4 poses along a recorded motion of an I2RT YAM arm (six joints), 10 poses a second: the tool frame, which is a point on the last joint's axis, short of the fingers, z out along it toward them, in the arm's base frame.
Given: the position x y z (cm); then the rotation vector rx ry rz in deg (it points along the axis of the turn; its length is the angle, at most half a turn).
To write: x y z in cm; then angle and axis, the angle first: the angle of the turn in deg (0 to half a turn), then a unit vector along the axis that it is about. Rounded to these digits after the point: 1 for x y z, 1 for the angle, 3 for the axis.
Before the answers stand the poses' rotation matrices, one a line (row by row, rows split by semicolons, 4 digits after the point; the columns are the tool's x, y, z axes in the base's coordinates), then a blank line. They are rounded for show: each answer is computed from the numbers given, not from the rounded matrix.
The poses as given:
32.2, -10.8, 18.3, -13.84, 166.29, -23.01
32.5, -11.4, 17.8, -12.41, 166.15, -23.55
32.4, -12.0, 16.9, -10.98, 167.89, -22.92
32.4, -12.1, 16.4, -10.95, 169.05, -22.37
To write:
-0.9664 -0.1332 0.2200; -0.1879 0.9497 -0.2505; -0.1755 -0.2834 -0.9428
-0.9683 -0.1157 0.2212; -0.1726 0.9505 -0.2585; -0.1803 -0.2885 -0.9403
-0.9759 -0.1030 0.1924; -0.1508 0.9556 -0.2534; -0.1577 -0.2763 -0.9481
-0.9792 -0.1052 0.1736; -0.1468 0.9578 -0.2472; -0.1402 -0.2676 -0.9533

32.2, -10.8, 18.3, 168.4, -0.082, 0.987, -0.137
32.5, -11.4, 17.8, 168.3, -0.074, 0.987, -0.140
32.4, -12.0, 16.9, 169.8, -0.065, 0.989, -0.135
32.4, -12.1, 16.4, 170.9, -0.064, 0.989, -0.131

